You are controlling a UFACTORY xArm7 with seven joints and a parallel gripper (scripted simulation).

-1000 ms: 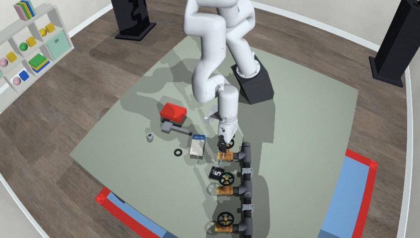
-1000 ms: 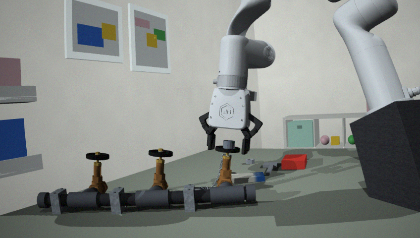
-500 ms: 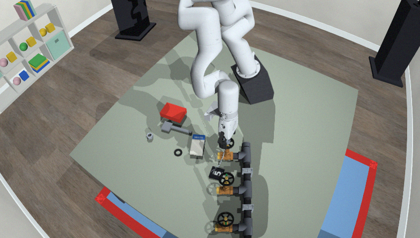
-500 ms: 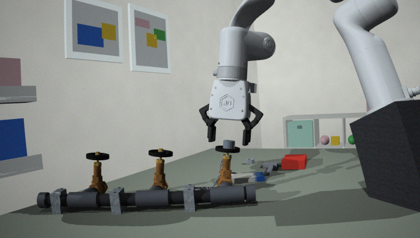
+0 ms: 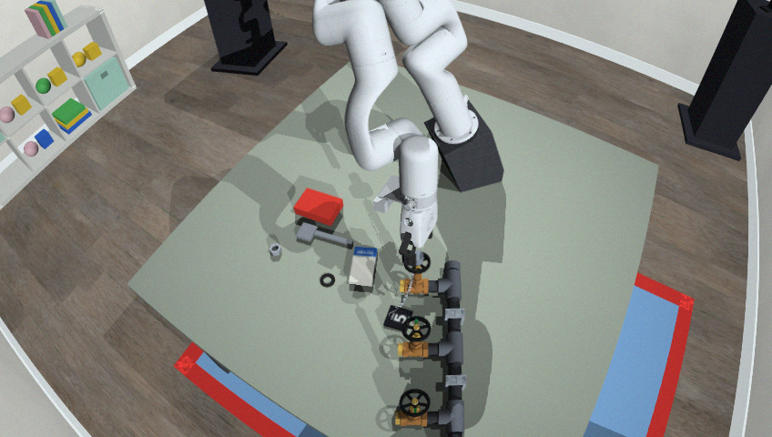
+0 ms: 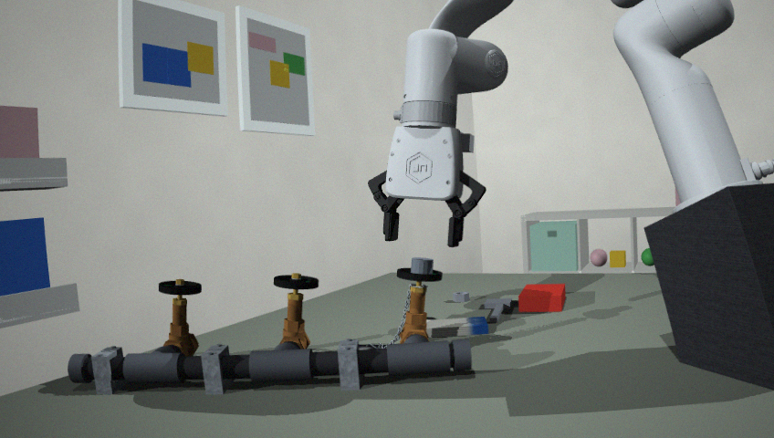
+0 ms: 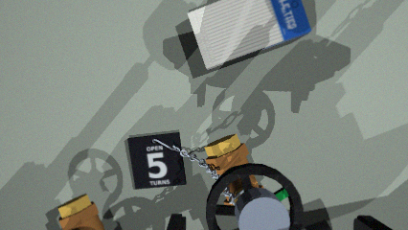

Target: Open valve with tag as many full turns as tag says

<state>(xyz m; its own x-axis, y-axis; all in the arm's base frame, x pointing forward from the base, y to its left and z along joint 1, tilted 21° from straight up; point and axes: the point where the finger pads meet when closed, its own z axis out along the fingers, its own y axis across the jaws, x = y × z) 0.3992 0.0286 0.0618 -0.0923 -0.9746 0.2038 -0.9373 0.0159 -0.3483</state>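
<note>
Right now my hand is 40 mm above the grey cap. The rest, counted from my hand: black washer (60 mm ahead, 220 mm to the right, 170 mm below); blue box (10 mm behind, 150 mm to the right, 170 mm below); black tag (110 mm ahead, 20 mm to the right, 170 mm below).
</note>
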